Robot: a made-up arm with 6 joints.
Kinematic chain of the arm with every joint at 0, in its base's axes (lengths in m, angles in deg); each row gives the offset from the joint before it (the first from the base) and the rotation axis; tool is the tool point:
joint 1: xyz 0 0 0.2 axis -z
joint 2: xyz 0 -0.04 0.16 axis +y
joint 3: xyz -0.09 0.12 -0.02 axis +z
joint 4: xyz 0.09 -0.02 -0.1 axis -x
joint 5: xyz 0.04 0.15 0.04 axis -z
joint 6: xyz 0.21 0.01 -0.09 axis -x
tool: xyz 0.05 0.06 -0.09
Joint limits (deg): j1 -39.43..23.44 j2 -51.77..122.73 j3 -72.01..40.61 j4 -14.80..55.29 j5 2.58..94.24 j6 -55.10..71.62
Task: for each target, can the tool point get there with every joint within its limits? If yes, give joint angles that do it. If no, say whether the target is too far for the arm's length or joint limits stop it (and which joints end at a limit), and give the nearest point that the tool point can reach.
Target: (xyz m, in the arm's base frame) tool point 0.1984 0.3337 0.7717
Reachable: no: joint limits stop it (at a limit: joint 2, joint 4, joint 5, joint 6) | nearest point 0.1728 0.2906 0.5856 | short by 0.193 m
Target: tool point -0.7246 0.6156 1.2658
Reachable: no: too far | nearest point -0.4264 0.3623 0.4411 | short by 0.913 m
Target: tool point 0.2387 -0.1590 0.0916
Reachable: yes | joints -20.10 -4.79 -62.77 2.58 17.01 27.30
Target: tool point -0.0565 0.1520 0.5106
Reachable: no: joint limits stop it (at a limit: joint 1, joint 2, joint 3, joint 4, joint 5, joint 6) | nearest point 0.0299 0.1928 0.4595 | short by 0.108 m
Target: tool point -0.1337 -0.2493 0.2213
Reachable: yes | joints -34.47 55.83 -45.77 -7.88 70.69 51.16
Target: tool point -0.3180 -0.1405 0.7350
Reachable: no: joint limits stop it (at a limit: joint 1, joint 2, joint 3) | nearest point -0.2259 -0.1143 0.6078 | short by 0.159 m
